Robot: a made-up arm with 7 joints. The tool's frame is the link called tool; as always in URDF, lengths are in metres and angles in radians. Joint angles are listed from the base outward.
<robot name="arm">
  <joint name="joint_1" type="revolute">
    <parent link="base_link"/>
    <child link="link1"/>
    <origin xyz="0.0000 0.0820 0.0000"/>
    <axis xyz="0 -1 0"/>
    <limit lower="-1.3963" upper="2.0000"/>
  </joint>
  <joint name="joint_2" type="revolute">
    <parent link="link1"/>
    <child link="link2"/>
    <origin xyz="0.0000 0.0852 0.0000"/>
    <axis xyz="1 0 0"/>
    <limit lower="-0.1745" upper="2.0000"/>
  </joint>
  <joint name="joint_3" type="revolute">
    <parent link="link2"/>
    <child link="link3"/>
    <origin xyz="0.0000 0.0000 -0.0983"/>
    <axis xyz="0 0 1"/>
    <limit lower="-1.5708" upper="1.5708"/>
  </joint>
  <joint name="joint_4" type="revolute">
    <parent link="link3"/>
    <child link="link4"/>
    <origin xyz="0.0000 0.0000 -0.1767"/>
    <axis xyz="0 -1 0"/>
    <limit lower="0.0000" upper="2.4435"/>
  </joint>
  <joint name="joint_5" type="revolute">
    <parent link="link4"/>
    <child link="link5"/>
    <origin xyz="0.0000 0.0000 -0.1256"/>
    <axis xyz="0 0 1"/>
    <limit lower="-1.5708" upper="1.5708"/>
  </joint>
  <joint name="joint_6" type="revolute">
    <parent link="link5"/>
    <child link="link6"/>
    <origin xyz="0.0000 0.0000 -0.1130"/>
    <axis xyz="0 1 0"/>
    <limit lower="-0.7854" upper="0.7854"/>
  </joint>
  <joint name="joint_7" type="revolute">
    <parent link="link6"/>
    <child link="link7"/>
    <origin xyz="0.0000 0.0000 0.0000"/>
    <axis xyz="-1 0 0"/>
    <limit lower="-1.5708" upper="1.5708"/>
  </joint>
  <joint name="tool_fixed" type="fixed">
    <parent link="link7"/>
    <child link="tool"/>
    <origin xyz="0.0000 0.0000 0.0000"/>
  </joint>
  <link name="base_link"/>
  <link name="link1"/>
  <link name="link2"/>
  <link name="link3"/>
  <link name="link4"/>
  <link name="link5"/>
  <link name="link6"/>
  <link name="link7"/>
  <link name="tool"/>
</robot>
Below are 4 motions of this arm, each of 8 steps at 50 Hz.
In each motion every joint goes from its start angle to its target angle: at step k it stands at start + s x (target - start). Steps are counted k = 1, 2, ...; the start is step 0. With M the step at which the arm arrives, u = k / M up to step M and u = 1 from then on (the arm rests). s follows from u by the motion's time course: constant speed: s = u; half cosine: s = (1 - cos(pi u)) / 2; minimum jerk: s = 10 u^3 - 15 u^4 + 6 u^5.
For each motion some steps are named. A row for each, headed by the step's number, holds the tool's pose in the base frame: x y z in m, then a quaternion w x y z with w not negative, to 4 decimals.
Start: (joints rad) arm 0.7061 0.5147 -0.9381 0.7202 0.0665 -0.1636 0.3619
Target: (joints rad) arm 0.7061 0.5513 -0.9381 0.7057 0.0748 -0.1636 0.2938
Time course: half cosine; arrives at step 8
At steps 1, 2, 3, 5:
1: 0.3678 0.2812 -0.2880 0.7199 0.0462 -0.4575 -0.5198
2: 0.3675 0.2833 -0.2879 0.7210 0.0506 -0.4583 -0.5173
3: 0.3669 0.2865 -0.2876 0.7225 0.0572 -0.4594 -0.5136
5: 0.3656 0.2940 -0.2869 0.7257 0.0729 -0.4618 -0.5047

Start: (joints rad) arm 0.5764 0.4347 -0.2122 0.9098 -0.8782 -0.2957 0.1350
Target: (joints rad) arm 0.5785 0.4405 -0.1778 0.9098 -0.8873 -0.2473 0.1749
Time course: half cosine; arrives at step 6
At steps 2, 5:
2: 0.3717 0.3107 -0.2331 0.5537 0.3456 -0.5398 -0.5316
5: 0.3715 0.3162 -0.2300 0.5712 0.3525 -0.5245 -0.5238

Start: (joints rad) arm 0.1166 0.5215 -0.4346 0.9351 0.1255 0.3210 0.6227
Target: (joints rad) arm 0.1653 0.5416 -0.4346 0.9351 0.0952 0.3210 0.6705
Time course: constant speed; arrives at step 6
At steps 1, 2, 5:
1: 0.2227 0.3060 -0.3763 0.9216 -0.1308 -0.2122 -0.2975
2: 0.2257 0.3074 -0.3740 0.9203 -0.1302 -0.2134 -0.3008
5: 0.2345 0.3114 -0.3670 0.9165 -0.1279 -0.2170 -0.3106

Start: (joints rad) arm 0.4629 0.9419 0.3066 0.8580 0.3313 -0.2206 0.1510
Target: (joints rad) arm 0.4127 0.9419 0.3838 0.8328 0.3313 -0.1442 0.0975
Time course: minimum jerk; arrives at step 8
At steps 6, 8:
6: 0.2330 0.5572 -0.1191 0.6062 0.3499 -0.7051 0.1136
8: 0.2313 0.5583 -0.1201 0.6083 0.3517 -0.7013 0.1201

